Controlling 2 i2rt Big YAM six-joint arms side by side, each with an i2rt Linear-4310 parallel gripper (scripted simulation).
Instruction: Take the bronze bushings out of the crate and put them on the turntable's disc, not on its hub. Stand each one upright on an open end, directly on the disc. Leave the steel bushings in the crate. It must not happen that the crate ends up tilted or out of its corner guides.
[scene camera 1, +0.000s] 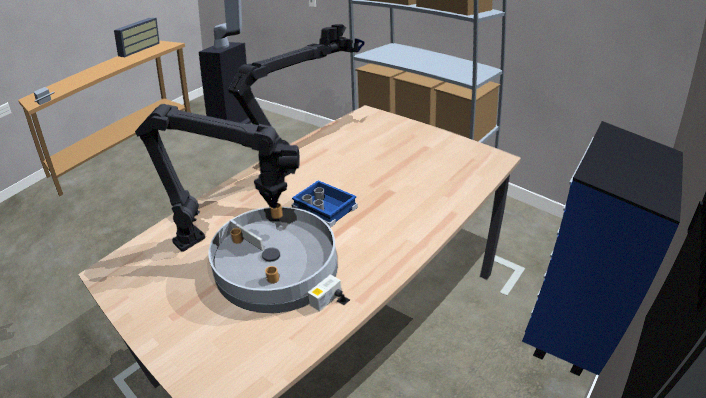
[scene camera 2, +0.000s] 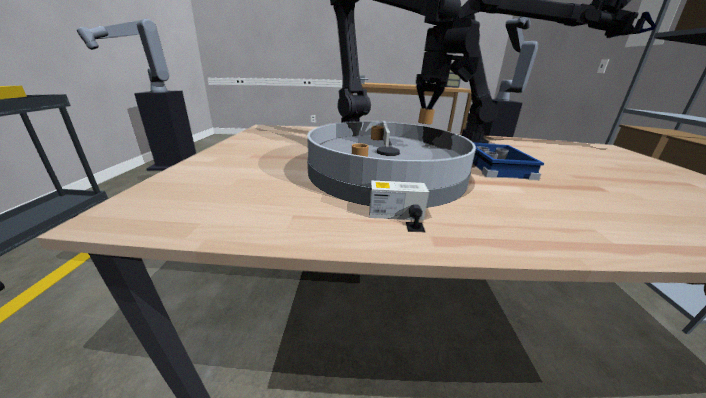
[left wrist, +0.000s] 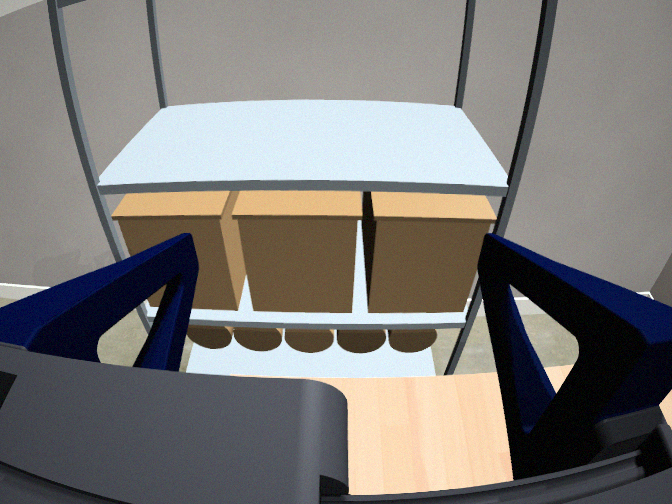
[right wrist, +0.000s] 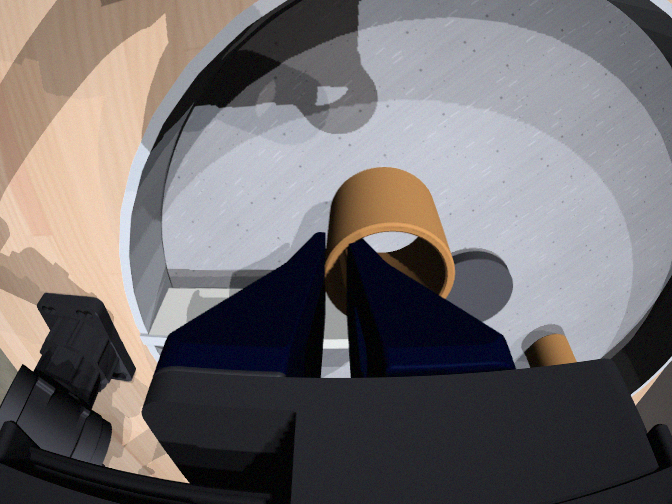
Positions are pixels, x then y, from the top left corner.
Labels:
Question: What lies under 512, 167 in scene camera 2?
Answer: A blue crate.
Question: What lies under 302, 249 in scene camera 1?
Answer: A turntable disc.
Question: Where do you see the right gripper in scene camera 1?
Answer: At 273, 207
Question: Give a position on a bronze bushing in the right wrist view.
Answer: At 554, 349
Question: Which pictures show the right gripper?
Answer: Scene camera 1, scene camera 2 and the right wrist view only.

